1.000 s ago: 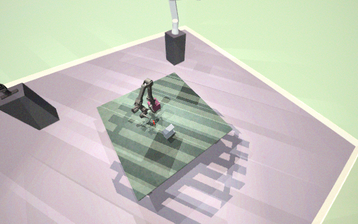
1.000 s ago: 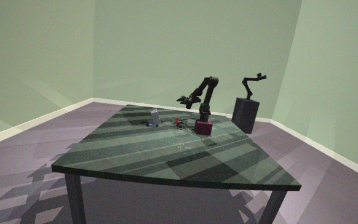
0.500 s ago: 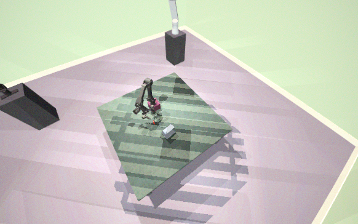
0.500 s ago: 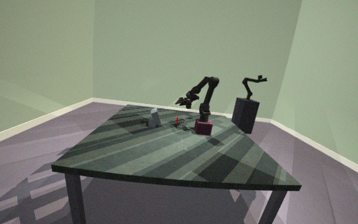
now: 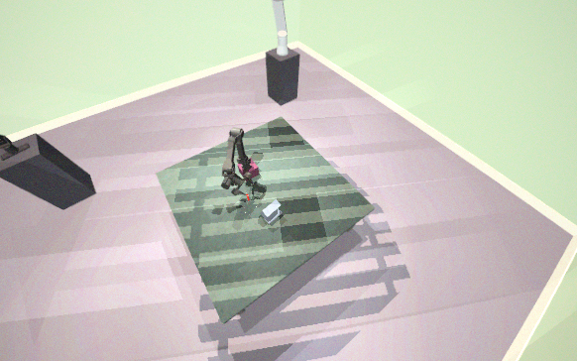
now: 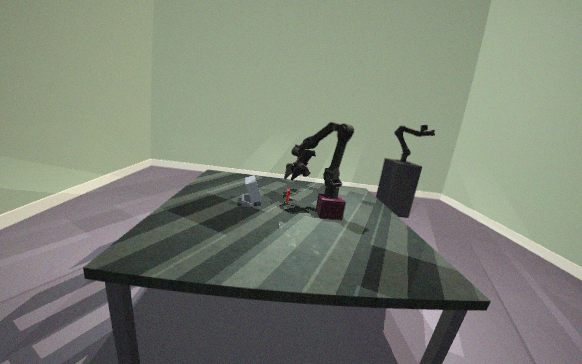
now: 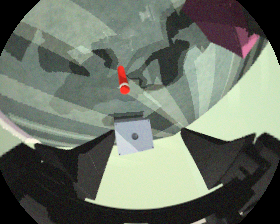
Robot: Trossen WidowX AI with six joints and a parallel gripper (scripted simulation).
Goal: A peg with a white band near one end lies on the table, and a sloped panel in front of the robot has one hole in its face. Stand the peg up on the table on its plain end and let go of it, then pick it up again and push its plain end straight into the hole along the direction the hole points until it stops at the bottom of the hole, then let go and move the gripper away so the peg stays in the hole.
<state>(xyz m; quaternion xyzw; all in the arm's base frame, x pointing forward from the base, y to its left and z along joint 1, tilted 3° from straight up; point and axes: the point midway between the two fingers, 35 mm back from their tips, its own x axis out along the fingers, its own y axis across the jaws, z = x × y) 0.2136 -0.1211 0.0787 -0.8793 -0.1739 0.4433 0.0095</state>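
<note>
Now: gripper tip 20 mm past the red peg, 20 mm to the left of it and 90 mm above it. Round my gripper tip: grey sloped panel 190 mm ahead, 40 mm to the left, 60 mm below.
</note>
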